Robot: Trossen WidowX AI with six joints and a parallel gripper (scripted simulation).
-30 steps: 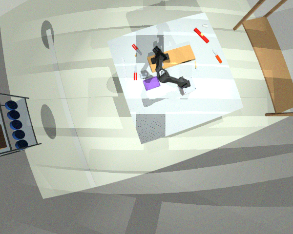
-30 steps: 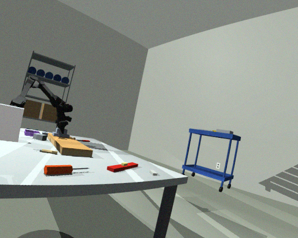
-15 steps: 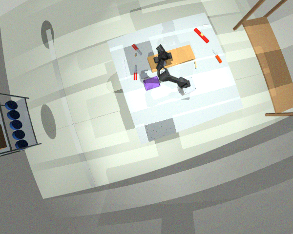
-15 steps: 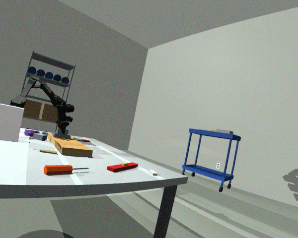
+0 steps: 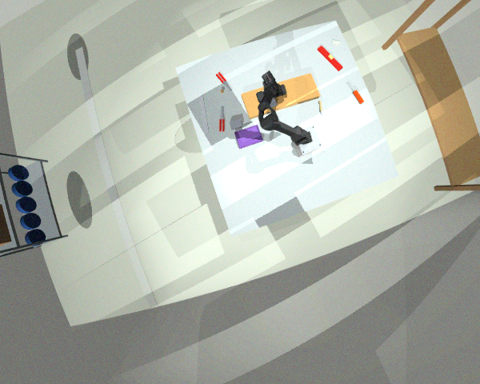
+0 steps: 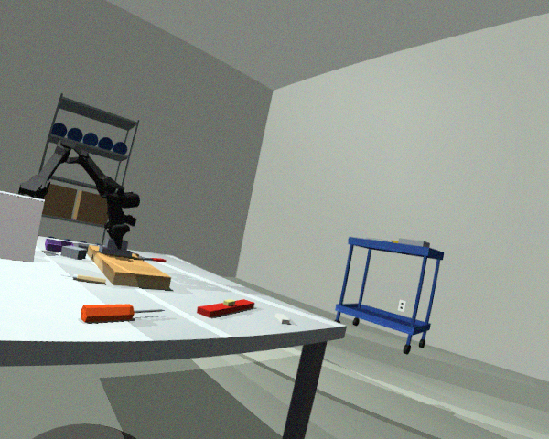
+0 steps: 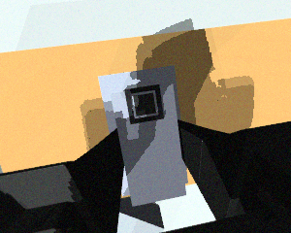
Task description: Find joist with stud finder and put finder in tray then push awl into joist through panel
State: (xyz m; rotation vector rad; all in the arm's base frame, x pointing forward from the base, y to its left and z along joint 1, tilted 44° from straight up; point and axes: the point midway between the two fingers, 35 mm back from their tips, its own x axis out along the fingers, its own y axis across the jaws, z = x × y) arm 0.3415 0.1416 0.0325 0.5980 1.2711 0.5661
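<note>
Right now the purple tray is 22 cm behind my gripper tip, 20 cm to the left of it and 5 cm below it. The rest, counted from my gripper tip: grey stud finder 2 cm above, 1 cm ahead; then awl 35 cm to the right, 17 cm behind, 6 cm below; then red level 56 cm to the right, 21 cm ahead, 5 cm below.
</note>
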